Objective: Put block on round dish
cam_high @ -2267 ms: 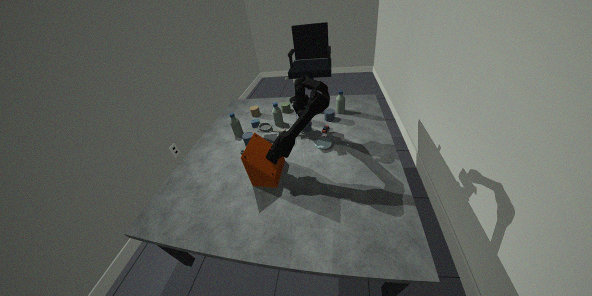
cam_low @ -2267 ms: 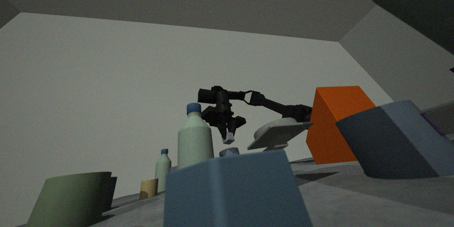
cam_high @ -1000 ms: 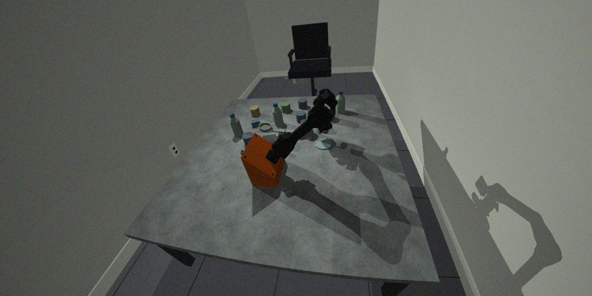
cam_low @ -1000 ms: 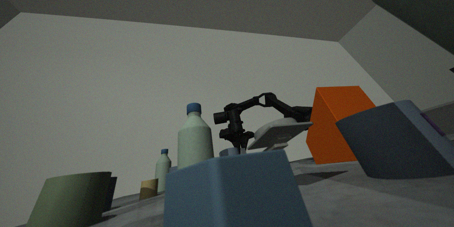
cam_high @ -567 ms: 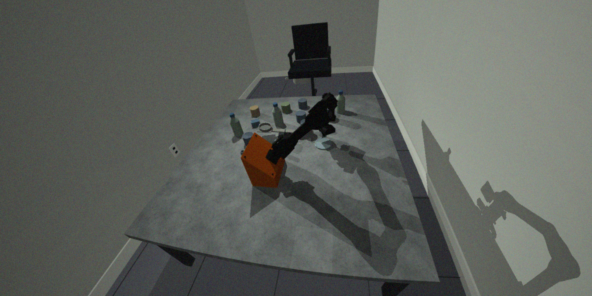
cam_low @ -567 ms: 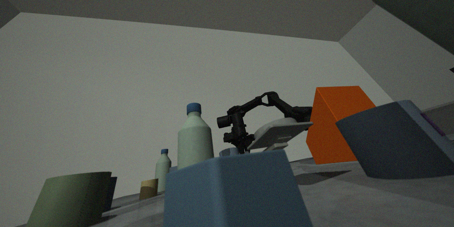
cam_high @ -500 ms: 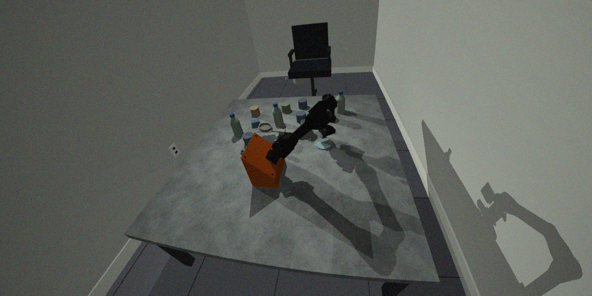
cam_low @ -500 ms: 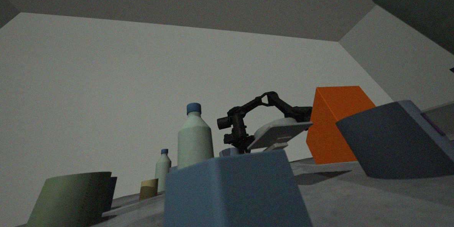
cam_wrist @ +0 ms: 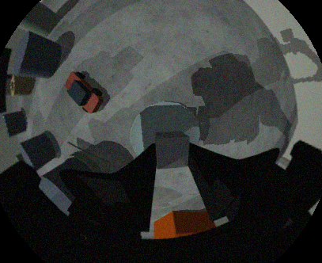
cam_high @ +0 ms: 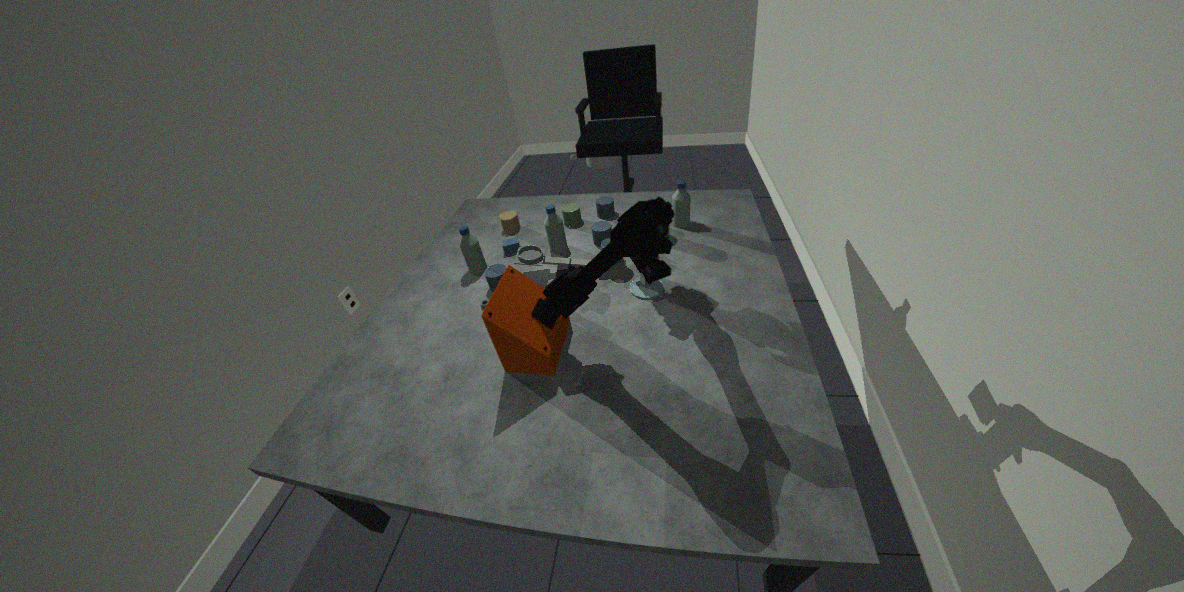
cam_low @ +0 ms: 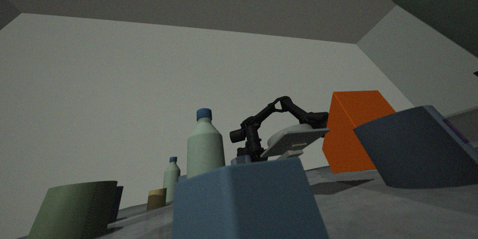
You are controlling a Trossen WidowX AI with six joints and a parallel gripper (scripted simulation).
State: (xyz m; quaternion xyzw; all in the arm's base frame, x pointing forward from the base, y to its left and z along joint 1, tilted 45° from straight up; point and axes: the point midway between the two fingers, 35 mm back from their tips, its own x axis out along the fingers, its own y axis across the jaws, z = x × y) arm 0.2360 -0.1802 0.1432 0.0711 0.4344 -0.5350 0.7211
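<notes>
The pale round dish is 30 mm below my gripper tip. The rest, counted from my gripper tip: grey block 10 mm above; then red toy car 140 mm ahead, 20 mm below; then blue cube 170 mm ahead, 510 mm to the left, 10 mm below.
</notes>
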